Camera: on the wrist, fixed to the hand. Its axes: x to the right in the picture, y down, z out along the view.
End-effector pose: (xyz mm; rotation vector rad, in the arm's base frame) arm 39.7 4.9 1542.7 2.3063 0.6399 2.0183
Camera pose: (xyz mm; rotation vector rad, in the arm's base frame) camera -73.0 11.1 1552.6 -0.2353 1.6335 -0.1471
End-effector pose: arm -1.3 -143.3 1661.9 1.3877 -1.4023 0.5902
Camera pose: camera 66.7 -57.0 1689.7 1.7242 1.3695 -1.6171
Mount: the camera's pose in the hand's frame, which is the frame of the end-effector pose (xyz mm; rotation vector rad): 1.7 -36.2 -107.4 -0.0519 -0.3538 -3.0550
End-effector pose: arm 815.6 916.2 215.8 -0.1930 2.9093 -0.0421
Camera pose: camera 794.4 881.6 321.6 -2.9220 -0.1340 -0.2596
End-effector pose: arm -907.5 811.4 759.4 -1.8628 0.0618 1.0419
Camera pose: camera -822.5 749.9 802.3 -0.0231 -2.0470 -0.9389
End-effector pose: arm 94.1 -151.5 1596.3 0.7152 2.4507 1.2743
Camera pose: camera 32.2 -241.2 1627.5 -1.8671 0.5934 -0.3374
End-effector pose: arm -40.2 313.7 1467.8 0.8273 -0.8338 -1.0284
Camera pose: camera 41.1 321.0 1389.1 -0.7830 -0.6947 1.8832
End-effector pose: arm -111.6 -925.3 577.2 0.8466 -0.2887 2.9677
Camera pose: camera -165.5 -869.4 494.6 0.4302 0.5083 -0.0456
